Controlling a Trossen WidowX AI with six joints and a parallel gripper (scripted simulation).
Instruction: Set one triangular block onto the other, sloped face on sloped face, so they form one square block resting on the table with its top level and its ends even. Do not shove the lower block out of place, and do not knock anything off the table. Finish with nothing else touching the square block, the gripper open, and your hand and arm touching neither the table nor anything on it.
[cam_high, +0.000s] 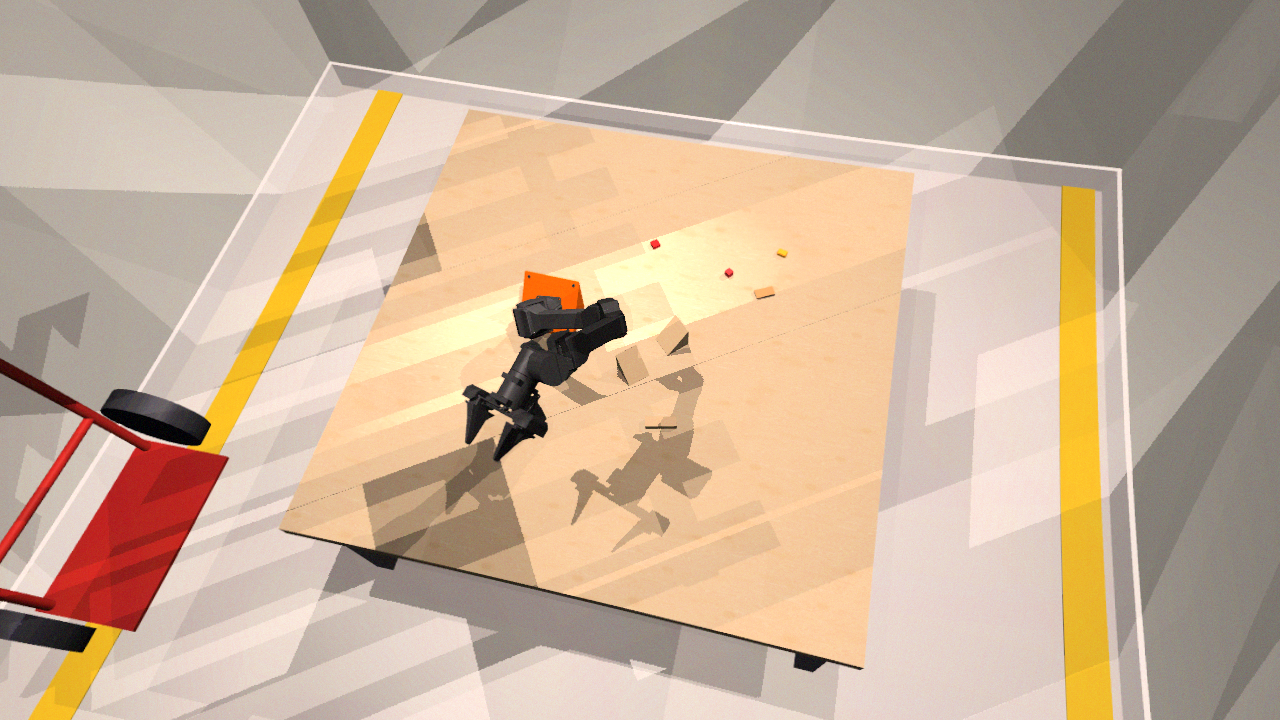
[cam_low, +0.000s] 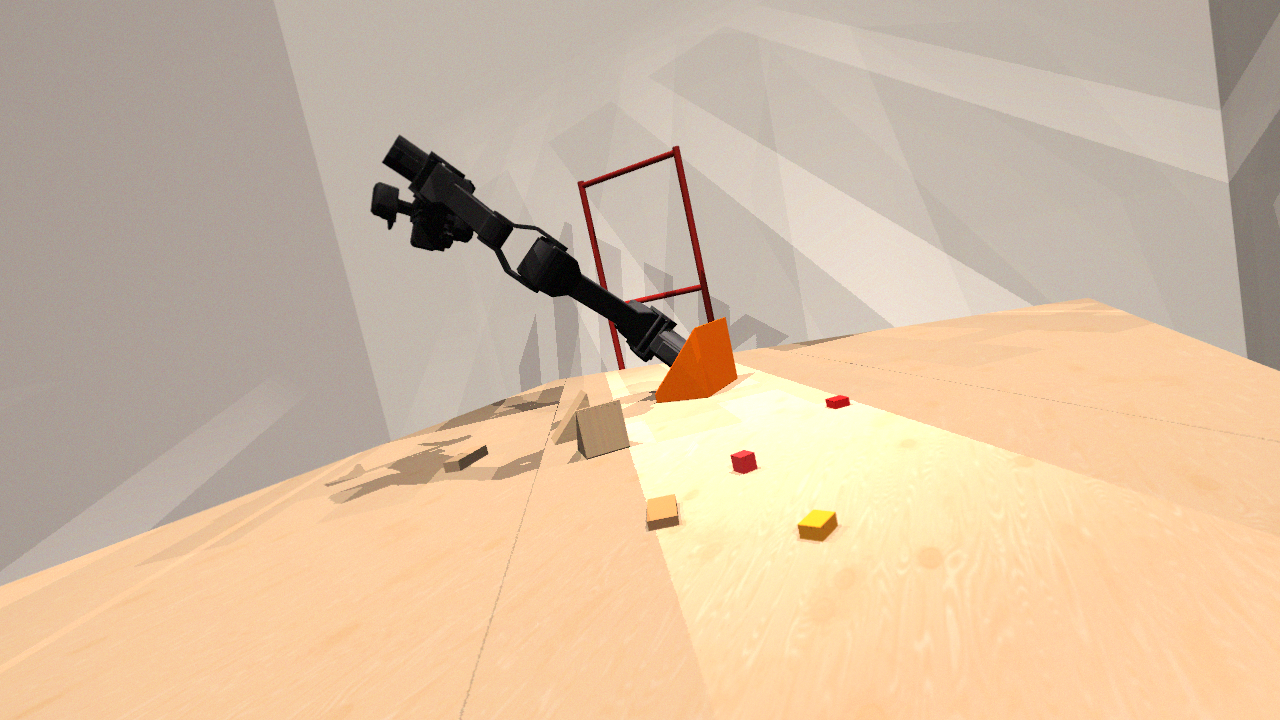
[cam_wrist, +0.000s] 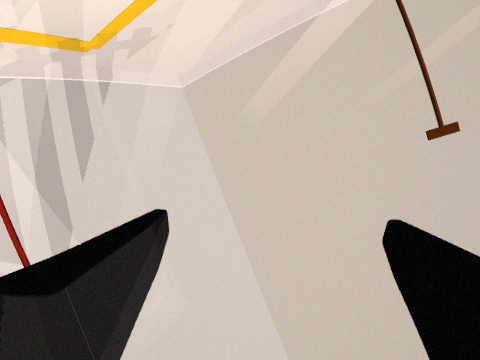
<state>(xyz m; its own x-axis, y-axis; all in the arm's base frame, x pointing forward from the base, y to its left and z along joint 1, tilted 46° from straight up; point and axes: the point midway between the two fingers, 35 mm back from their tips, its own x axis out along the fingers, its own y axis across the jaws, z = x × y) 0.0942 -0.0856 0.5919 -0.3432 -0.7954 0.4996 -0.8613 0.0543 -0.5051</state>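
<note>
My gripper tip is 270 mm short of the thin flat wooden piece, 270 mm to the right of it and 400 mm above it. Also, from my gripper tip: orange cube 510 mm ahead, 800 mm to the left, 400 mm below.
</note>
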